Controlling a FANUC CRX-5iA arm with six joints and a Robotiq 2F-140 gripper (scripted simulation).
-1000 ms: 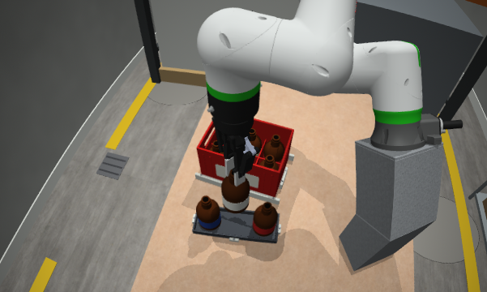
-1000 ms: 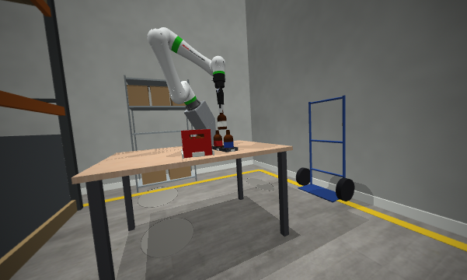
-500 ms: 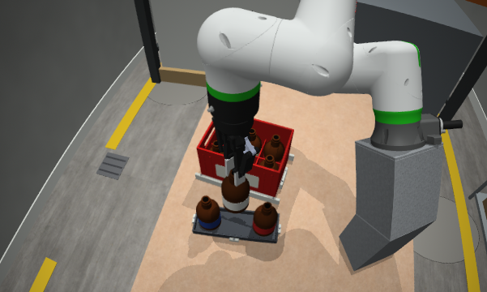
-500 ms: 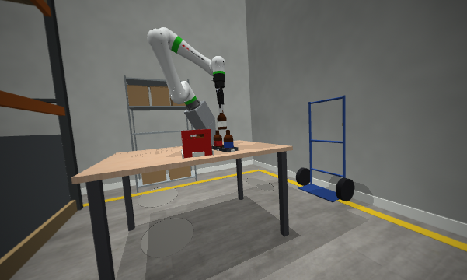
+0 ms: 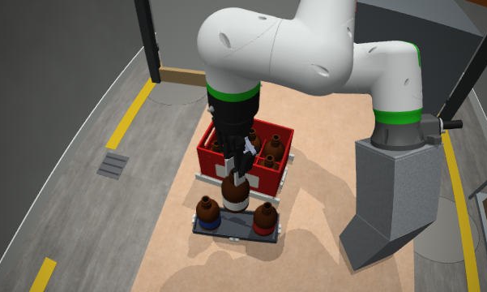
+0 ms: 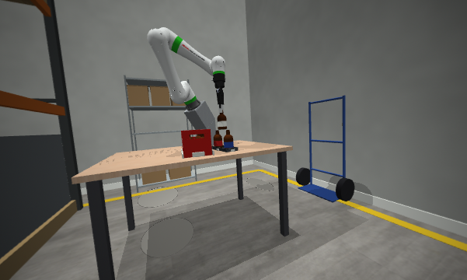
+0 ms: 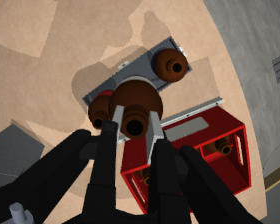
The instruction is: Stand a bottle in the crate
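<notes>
Right now my hand is 90 mm above the white-banded bottle. Round my hand: red-labelled bottle: 90 mm behind, 250 mm below; tray: 320 mm below; crate: 230 mm to the right, 250 mm below.
</notes>
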